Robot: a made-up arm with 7 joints. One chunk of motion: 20 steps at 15 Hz.
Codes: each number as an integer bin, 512 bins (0 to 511) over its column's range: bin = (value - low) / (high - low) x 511, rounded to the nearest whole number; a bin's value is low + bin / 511 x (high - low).
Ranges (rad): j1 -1.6..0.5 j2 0..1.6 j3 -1.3..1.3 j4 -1.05..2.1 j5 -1.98..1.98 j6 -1.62..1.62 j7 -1.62..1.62
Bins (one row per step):
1: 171 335 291 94 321 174 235
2: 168 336 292 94 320 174 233
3: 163 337 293 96 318 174 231
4: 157 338 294 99 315 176 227
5: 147 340 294 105 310 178 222
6: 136 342 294 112 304 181 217
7: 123 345 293 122 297 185 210
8: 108 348 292 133 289 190 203
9: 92 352 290 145 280 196 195
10: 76 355 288 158 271 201 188
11: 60 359 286 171 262 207 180
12: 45 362 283 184 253 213 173
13: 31 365 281 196 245 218 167
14: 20 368 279 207 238 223 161
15: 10 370 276 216 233 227 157
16: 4 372 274 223 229 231 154
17: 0 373 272 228 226 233 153
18: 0 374 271 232 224 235 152
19: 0 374 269 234 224 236 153
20: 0 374 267 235 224 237 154
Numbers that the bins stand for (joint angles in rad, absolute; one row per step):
1: -0.8973 1.0489 0.1806 -0.4705 0.5076 -0.5168 -0.1300
2: -0.9096 1.0521 0.1857 -0.4705 0.4998 -0.5168 -0.1427
3: -0.9301 1.0552 0.1908 -0.4582 0.4843 -0.5168 -0.1553
4: -0.9548 1.0583 0.1959 -0.4397 0.4611 -0.5041 -0.1807
5: -0.9959 1.0646 0.1959 -0.4027 0.4223 -0.4914 -0.2124
6: -1.0411 1.0708 0.1959 -0.3596 0.3759 -0.4724 -0.2441
7: -1.0945 1.0802 0.1908 -0.2979 0.3216 -0.4470 -0.2885
8: -1.1562 1.0896 0.1857 -0.2301 0.2596 -0.4153 -0.3329
9: -1.2219 1.1022 0.1755 -0.1562 0.1899 -0.3773 -0.3836
10: -1.2877 1.1115 0.1654 -0.0760 0.1201 -0.3456 -0.4280
11: -1.3534 1.1241 0.1552 0.0041 0.0504 -0.3075 -0.4787
12: -1.4151 1.1335 0.1399 0.0842 -0.0194 -0.2695 -0.5231
13: -1.4726 1.1429 0.1297 0.1582 -0.0814 -0.2378 -0.5611
14: -1.5178 1.1523 0.1196 0.2260 -0.1356 -0.2061 -0.5992
15: -1.5589 1.1585 0.1043 0.2815 -0.1744 -0.1807 -0.6245
16: -1.5836 1.1648 0.0941 0.3247 -0.2054 -0.1553 -0.6436
17: -1.6000 1.1679 0.0840 0.3555 -0.2286 -0.1427 -0.6499
18: -1.6000 1.1710 0.0789 0.3801 -0.2441 -0.1300 -0.6562
19: -1.6000 1.1710 0.0687 0.3925 -0.2441 -0.1236 -0.6499
20: -1.6000 1.1710 0.0585 0.3986 -0.2441 -0.1173 -0.6436

